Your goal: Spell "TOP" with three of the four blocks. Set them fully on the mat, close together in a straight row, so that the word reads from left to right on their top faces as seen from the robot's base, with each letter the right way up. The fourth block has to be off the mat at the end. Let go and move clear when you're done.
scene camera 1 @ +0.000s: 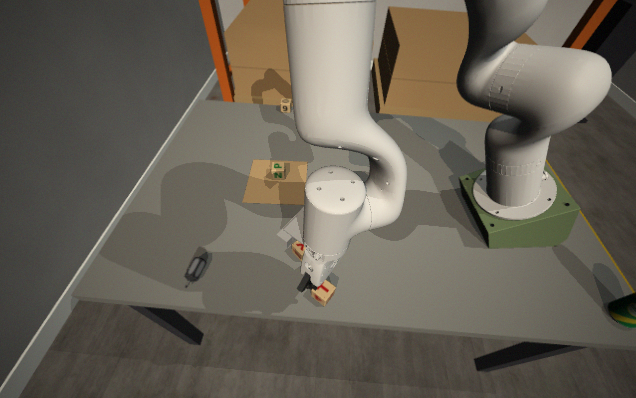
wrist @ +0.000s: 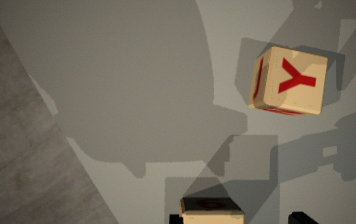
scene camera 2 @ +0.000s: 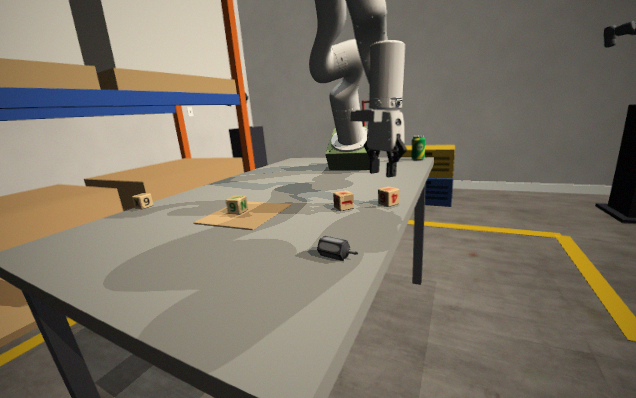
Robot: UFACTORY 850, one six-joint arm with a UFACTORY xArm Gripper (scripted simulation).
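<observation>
In the wrist view a tan mat is out of frame; it is visible in scene camera 1 and in scene camera 2. On the tan mat, (scene camera 1: pixel 276 190) and (scene camera 2: pixel 258 213) are the same spot.
</observation>
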